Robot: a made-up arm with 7 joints. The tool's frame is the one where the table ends. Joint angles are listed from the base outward.
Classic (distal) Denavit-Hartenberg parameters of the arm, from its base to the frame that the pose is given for. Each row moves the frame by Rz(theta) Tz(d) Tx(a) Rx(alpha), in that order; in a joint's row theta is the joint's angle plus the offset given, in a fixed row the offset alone. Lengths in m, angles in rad.
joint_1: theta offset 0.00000  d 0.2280  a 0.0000  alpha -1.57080
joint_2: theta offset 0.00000  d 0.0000  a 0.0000  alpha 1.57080
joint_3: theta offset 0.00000  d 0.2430  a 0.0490  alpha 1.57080
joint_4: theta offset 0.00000  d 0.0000  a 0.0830  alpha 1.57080
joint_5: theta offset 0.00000  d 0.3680  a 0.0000  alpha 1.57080
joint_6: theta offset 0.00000  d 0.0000  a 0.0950  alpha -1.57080
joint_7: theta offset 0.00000  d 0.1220  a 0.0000  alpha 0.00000
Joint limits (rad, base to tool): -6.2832..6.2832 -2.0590..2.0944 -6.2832..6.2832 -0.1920..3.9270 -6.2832..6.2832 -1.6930..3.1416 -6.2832..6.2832
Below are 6 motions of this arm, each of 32 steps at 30 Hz.
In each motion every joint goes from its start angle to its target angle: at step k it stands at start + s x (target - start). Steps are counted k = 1, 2, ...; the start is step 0. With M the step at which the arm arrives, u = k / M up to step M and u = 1 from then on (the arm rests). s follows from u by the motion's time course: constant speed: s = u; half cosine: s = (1 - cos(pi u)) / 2; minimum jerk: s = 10 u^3 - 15 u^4 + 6 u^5.
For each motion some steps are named. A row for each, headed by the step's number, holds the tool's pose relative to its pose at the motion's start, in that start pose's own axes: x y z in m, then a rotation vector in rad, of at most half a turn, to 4 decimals.
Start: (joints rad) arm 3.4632 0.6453 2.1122 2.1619 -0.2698 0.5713 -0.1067
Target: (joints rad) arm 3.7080 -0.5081 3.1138 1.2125 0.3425 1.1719 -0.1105
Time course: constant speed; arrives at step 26
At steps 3, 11, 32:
3: -0.0565 -0.1574 0.0603 0.2283 -0.1977 -0.0770
11: -0.3408 -0.5308 0.0446 0.7283 -0.8328 -0.3690
32: -0.9034 -0.5567 -0.4776 0.9971 -2.2656 -1.2404

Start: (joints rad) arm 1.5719 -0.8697 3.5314 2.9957 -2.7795 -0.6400 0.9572
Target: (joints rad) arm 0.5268 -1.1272 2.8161 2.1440 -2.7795 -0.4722 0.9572
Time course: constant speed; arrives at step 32
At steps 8, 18, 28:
8: -0.1796 -0.1358 -0.0310 0.2982 -0.3342 -0.0219
18: -0.3757 -0.3071 -0.2151 0.6718 -0.7606 0.0749
28: -0.4393 -0.4510 -0.5164 1.0217 -1.1768 0.3116

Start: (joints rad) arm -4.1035 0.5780 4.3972 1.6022 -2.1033 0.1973 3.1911
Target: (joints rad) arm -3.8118 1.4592 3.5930 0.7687 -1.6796 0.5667 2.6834
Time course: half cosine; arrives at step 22
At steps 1, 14, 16, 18, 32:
1: 0.0001 0.0010 -0.0001 -0.0026 0.0033 -0.0051
14: 0.1661 0.0827 -0.0953 -0.3454 0.6646 -0.4335
16: 0.2063 0.0878 -0.1317 -0.4073 0.7928 -0.4320
18: 0.2355 0.0927 -0.1637 -0.4570 0.8882 -0.4129
32: 0.2583 0.0981 -0.1927 -0.5002 0.9645 -0.3841

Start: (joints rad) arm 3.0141 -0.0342 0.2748 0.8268 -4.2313 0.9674 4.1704
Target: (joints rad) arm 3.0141 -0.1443 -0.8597 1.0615 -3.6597 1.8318 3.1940
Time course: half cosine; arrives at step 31
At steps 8, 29, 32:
8: 0.0534 0.0486 -0.0502 -0.0988 0.2157 -0.1447
29: 0.2652 0.0747 -0.5342 -1.1087 0.9890 -1.4535
32: 0.2660 0.0716 -0.5408 -1.1251 0.9917 -1.4736

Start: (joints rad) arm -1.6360 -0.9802 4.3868 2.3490 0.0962 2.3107 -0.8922
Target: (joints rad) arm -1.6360 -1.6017 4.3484 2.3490 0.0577 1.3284 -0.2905
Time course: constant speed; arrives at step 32
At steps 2, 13, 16, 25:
2: -0.0070 0.0205 -0.0028 -0.0168 0.0603 0.0449
13: -0.0552 0.1324 -0.0083 -0.0732 0.3916 0.3265
16: -0.0713 0.1622 -0.0063 -0.0787 0.4808 0.4122
25: -0.1268 0.2483 0.0108 -0.0734 0.7417 0.6879

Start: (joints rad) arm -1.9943 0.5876 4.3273 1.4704 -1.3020 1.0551 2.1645
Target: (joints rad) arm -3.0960 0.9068 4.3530 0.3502 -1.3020 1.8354 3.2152
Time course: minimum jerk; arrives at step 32
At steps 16, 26, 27, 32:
16: -0.0504 0.3976 0.1936 -0.7757 0.7238 -0.1879
26: 0.0833 0.7014 0.0496 -1.0320 1.5271 -0.6824
27: 0.0893 0.7082 0.0382 -1.0316 1.5559 -0.7137
32: 0.0984 0.7177 0.0197 -1.0293 1.5992 -0.7647

